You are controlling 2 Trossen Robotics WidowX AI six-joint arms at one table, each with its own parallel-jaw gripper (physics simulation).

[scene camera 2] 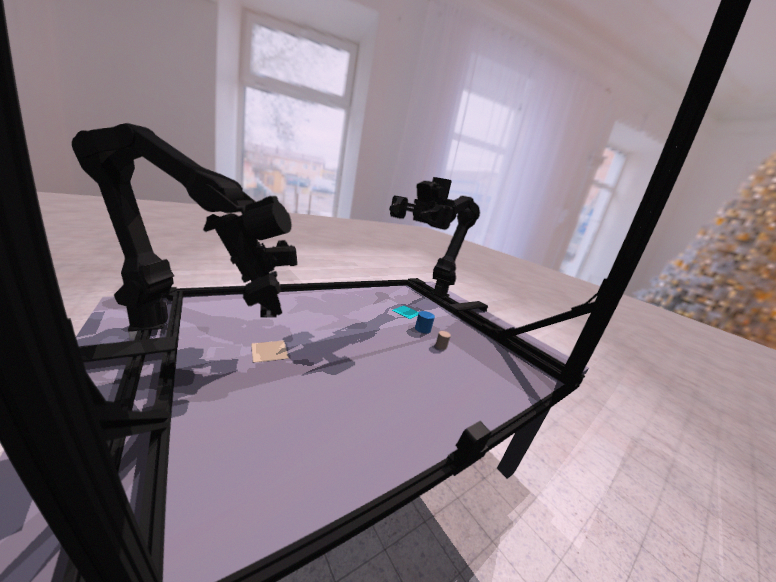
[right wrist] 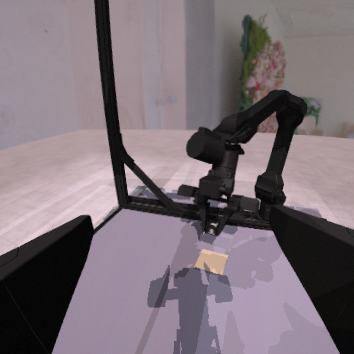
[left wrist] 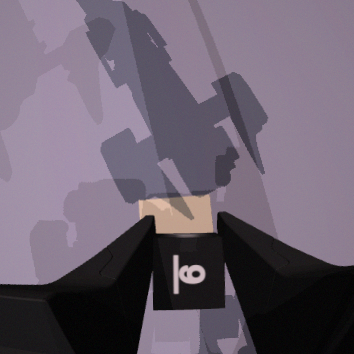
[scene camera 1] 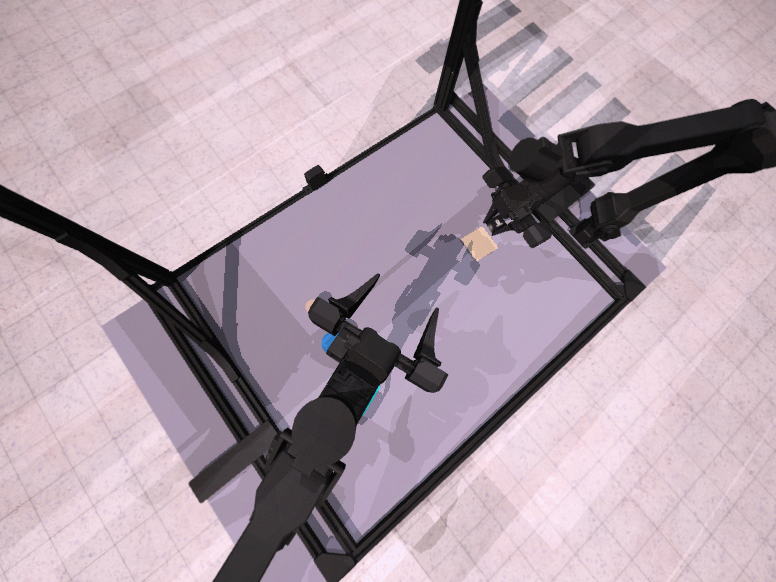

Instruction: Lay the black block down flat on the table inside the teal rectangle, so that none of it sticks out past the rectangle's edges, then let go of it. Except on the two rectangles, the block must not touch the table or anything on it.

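Pixels of known places: left gripper, between the fingertips: (scene camera 2: 279, 310) (right wrist: 210, 233) (left wrist: 185, 221) (scene camera 1: 488, 228); right gripper, between the fingertips: (scene camera 2: 404, 211) (right wrist: 182, 218) (scene camera 1: 407, 291); left arm's base, origin of its link: (scene camera 2: 148, 323) (right wrist: 266, 215) (scene camera 1: 584, 233); right arm's base, origin of its link: (scene camera 2: 439, 294).
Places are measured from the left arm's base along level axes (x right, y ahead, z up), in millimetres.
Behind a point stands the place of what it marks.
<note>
The black block (left wrist: 189, 272) {x 148, y 240, z 97 mm} (right wrist: 213, 228) {x 144, y 255, z 95 mm}, marked with a white 6, is between the fingers of my left gripper (scene camera 1: 492, 224) {x 150, y 262, z 85 mm} (scene camera 2: 270, 311) {x 150, y 262, z 85 mm} (left wrist: 185, 221) {x 150, y 262, z 85 mm}, which is shut on it and holds it above the table near the tan rectangle (scene camera 1: 481, 243) {x 144, y 240, z -18 mm} (scene camera 2: 266, 352) {x 152, y 236, z -18 mm} (left wrist: 197, 214) {x 170, y 259, z -18 mm} (right wrist: 212, 261) {x 143, y 246, z -18 mm}. The teal rectangle (scene camera 1: 371, 401) {x -2, y 705, z -18 mm} (scene camera 2: 405, 311) {x 31, y 715, z -18 mm} lies at the far side in scene camera 2; the right arm covers most of it in scene camera 1. My right gripper (scene camera 1: 407, 292) {x 111, y 567, z 326 mm} (right wrist: 182, 218) {x 111, y 567, z 326 mm} is wide open and empty, raised high over the table.
A blue cylinder (scene camera 1: 327, 342) {x 160, y 708, z 33 mm} (scene camera 2: 424, 322) {x 170, y 680, z 17 mm} stands close beside the teal rectangle. A smaller tan cylinder (scene camera 1: 309, 305) {x 256, y 694, z 22 mm} (scene camera 2: 443, 340) {x 261, y 678, z 10 mm} stands beyond it. The right arm reaches over the teal rectangle in scene camera 1. Black frame rails edge the table.
</note>
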